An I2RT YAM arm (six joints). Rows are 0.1 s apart.
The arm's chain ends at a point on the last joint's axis. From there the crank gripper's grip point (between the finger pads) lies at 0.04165 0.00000 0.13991 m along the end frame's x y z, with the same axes.
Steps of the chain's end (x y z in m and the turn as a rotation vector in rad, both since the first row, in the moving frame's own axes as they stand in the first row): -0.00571, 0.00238, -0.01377, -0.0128, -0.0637, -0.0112; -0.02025, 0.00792, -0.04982, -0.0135, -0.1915, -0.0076; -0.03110, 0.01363, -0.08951, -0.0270, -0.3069, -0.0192; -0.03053, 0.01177, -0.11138, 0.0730, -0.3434, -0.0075; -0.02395, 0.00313, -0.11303, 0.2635, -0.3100, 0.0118; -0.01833, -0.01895, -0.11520, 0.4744, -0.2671, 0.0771; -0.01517, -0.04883, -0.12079, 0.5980, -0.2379, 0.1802
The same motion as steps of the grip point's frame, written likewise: -0.01469, 0.00377, -0.01141, -0.0128, -0.0637, -0.0112; -0.04763, 0.00964, -0.04446, -0.0135, -0.1915, -0.0076; -0.07528, 0.01714, -0.08351, -0.0270, -0.3069, -0.0192; -0.08006, 0.00112, -0.10591, 0.0730, -0.3434, -0.0075; -0.06790, -0.03418, -0.11183, 0.2635, -0.3100, 0.0118; -0.05292, -0.08295, -0.12410, 0.4744, -0.2671, 0.0771; -0.04056, -0.12519, -0.13735, 0.5980, -0.2379, 0.1802
